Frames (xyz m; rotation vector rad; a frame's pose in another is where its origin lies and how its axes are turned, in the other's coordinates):
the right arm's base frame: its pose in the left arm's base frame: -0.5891 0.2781 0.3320 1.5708 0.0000 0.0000
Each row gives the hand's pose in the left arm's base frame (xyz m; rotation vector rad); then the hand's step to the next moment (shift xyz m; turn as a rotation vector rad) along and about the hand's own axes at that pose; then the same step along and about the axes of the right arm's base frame.
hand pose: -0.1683 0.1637 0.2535 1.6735 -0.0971 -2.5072
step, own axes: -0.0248 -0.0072 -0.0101 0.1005 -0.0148 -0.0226
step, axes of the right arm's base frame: 0.0182 0.0179 -0.0108 -0.0182 -0.1025 -0.0010
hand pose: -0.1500 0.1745 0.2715 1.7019 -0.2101 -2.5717
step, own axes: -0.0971 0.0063 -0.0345 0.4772 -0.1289 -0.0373
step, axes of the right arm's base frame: 0.0696 0.0762 -0.0022 -0.1489 -0.4678 -0.0686
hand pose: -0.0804 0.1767 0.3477 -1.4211 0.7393 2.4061
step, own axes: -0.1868 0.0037 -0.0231 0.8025 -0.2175 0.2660
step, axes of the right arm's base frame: 0.1075 0.1543 0.0080 -0.4941 -0.6569 -0.2939
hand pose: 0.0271 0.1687 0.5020 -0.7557 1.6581 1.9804
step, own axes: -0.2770 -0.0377 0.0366 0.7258 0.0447 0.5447
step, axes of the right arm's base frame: 0.2278 0.1599 -0.0451 -0.6415 -0.3765 -0.5218
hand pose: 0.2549 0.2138 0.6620 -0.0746 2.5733 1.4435
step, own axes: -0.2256 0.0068 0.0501 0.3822 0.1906 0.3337
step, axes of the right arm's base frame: 0.2274 0.0230 -0.0352 -0.3540 -0.0817 -0.4022
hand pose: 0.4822 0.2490 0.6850 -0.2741 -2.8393 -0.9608
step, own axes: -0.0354 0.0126 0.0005 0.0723 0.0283 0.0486
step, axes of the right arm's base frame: 0.0372 0.0006 -0.0056 -0.0677 -0.0086 -0.0612
